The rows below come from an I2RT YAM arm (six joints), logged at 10 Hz.
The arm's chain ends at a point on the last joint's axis. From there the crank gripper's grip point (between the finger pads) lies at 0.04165 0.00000 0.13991 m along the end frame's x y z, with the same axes.
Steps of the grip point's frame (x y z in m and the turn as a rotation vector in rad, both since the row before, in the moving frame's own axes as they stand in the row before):
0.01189, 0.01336, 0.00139, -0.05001, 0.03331, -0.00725
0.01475, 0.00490, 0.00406, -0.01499, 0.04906, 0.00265
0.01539, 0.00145, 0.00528, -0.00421, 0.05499, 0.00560
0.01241, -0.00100, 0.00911, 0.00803, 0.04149, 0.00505
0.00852, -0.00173, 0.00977, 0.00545, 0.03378, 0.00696
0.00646, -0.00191, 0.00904, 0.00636, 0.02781, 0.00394
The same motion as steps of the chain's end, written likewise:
0.00723, 0.00672, 0.00302, -0.05001, 0.03331, -0.00725
0.00794, 0.00270, 0.00629, -0.01499, 0.04906, 0.00265
0.00777, 0.00061, 0.00778, -0.00421, 0.05499, 0.00560
0.00664, -0.00011, 0.01096, 0.00803, 0.04149, 0.00505
0.00382, -0.00128, 0.01126, 0.00545, 0.03378, 0.00696
0.00258, -0.00120, 0.01025, 0.00636, 0.02781, 0.00394

